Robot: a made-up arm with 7 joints.
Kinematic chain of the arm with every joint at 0, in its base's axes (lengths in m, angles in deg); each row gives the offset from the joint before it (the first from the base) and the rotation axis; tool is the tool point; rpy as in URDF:
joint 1: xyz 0 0 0.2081 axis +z
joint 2: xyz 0 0 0 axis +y
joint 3: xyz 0 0 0.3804 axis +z
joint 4: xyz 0.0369 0 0 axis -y
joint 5: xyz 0.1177 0 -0.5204 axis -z
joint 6: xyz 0 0 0 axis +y
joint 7: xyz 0.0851 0 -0.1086 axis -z
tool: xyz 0 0 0 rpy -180 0 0
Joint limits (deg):
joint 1: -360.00..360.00
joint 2: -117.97..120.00
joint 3: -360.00..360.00
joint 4: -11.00..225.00
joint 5: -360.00..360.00
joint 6: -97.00..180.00
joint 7: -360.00..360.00
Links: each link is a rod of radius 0.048 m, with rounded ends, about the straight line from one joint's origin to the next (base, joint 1, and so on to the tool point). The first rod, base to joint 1, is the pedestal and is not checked.
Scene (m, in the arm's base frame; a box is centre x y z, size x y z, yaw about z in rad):
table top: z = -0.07
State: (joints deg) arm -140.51 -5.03 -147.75 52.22 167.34 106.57 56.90
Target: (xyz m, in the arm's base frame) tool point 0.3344 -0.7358 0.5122
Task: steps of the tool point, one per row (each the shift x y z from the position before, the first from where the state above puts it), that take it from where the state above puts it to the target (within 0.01 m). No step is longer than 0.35 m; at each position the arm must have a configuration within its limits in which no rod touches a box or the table.
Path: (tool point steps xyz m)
1: 0.2638 -0.1106 0.0173
2: 0.1991 -0.2165 0.0147
3: 0.0940 -0.2844 0.0151
4: -0.0294 -0.3010 0.0193
5: -0.1460 -0.2641 0.0263
6: -0.2336 -0.1841 0.0356

